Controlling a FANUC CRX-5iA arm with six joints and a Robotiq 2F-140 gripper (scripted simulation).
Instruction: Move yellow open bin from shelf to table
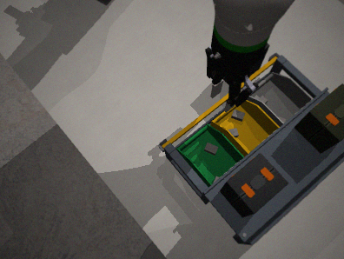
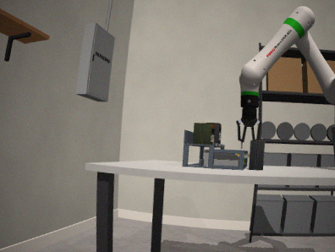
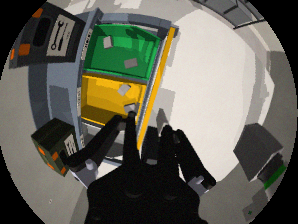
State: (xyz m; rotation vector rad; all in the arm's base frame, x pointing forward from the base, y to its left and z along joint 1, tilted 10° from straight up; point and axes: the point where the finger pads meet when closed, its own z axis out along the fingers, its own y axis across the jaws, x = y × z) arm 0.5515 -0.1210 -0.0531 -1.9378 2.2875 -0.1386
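My hand is 30 mm above the long yellow rod. Also, from my hand: yellow open bin: 100 mm ahead, 50 mm below, 20 mm to the right; green bin: 130 mm to the right, 80 mm ahead, 50 mm below; grey bin: 120 mm ahead, 90 mm to the left, 50 mm below.
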